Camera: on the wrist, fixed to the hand. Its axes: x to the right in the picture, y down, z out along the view.
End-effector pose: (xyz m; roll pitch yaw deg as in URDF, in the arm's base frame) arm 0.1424 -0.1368 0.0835 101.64 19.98 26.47
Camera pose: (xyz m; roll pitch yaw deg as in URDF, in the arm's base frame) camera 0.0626 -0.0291 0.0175 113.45 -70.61 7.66
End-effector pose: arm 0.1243 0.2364 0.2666 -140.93 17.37 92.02
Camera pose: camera 0.1213 0.2814 0.4090 164.34 31.31 -10.88
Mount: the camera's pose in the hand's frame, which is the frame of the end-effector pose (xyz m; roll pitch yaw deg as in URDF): 0.0005 -0.0952 -0.1151 5.95 5.49 91.55
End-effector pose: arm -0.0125 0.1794 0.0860 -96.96 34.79 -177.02
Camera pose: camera -0.0800 0.2787 0.1748 112.46 51.84 23.40
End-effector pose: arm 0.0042 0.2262 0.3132 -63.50 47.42 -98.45
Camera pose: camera -0.1434 0.2226 0.3357 77.95 37.70 54.62
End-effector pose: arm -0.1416 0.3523 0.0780 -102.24 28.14 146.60
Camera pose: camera -0.1374 0.4601 0.1813 124.33 55.78 -0.62
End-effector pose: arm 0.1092 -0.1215 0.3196 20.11 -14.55 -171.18
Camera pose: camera 0.0661 -0.0778 0.1834 -9.58 -13.73 -75.90
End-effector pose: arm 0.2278 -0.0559 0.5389 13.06 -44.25 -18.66
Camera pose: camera 0.2951 -0.1491 0.4435 -38.79 -4.33 77.74
